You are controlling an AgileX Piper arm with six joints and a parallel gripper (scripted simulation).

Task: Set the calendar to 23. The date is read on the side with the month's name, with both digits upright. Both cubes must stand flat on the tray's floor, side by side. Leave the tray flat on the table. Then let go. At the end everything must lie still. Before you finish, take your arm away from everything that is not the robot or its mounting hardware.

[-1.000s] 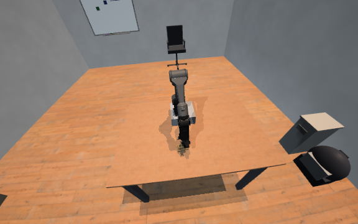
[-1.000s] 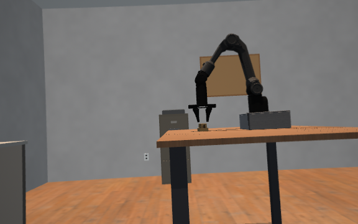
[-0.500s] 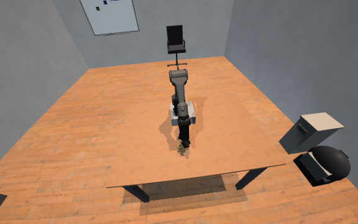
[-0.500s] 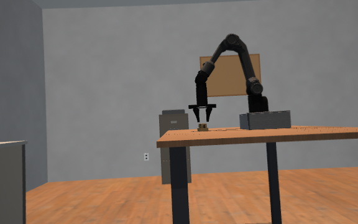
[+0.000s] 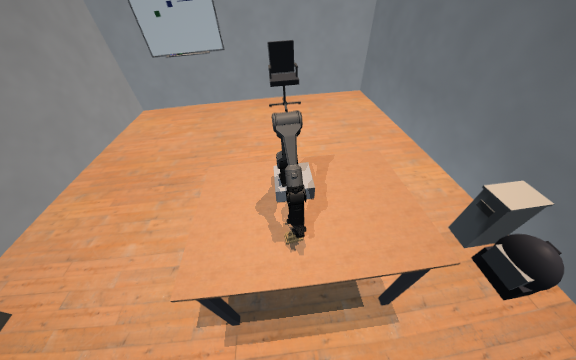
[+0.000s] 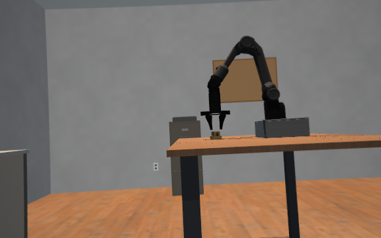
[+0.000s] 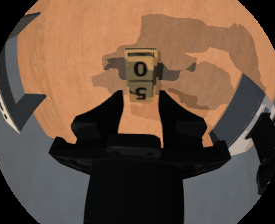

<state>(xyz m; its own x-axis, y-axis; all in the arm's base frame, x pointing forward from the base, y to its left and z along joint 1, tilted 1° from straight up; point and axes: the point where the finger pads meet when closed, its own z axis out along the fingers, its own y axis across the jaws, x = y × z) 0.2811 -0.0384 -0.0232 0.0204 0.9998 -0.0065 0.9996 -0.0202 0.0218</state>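
My gripper is now 20 mm to the left of the tan calendar tray and 40 mm above it. Also, from my hand: tan calendar cube: 30 mm to the right, 30 mm below.
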